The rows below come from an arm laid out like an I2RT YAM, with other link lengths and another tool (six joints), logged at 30 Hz.
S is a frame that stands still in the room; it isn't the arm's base.
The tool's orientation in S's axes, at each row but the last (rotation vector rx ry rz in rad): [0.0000, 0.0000, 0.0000]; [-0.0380, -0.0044, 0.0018]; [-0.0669, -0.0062, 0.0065]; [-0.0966, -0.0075, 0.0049]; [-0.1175, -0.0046, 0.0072]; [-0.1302, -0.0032, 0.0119]
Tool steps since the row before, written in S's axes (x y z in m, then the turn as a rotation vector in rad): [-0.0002, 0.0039, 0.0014, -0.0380, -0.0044, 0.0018]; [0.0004, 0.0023, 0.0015, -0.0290, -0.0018, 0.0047]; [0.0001, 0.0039, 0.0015, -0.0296, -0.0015, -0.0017]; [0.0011, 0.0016, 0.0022, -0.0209, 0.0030, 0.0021]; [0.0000, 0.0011, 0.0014, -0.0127, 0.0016, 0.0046]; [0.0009, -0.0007, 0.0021, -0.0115, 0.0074, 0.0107]
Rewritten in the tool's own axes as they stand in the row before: [-0.0002, 0.0039, 0.0014, -0.0380, -0.0044, 0.0018]; [0.0004, 0.0022, 0.0016, -0.0290, -0.0019, 0.0048]; [0.0001, 0.0038, 0.0018, -0.0296, -0.0012, -0.0016]; [0.0011, 0.0014, 0.0023, -0.0209, 0.0029, 0.0025]; [0.0000, 0.0009, 0.0015, -0.0127, 0.0011, 0.0048]; [0.0009, -0.0010, 0.0020, -0.0114, 0.0061, 0.0116]
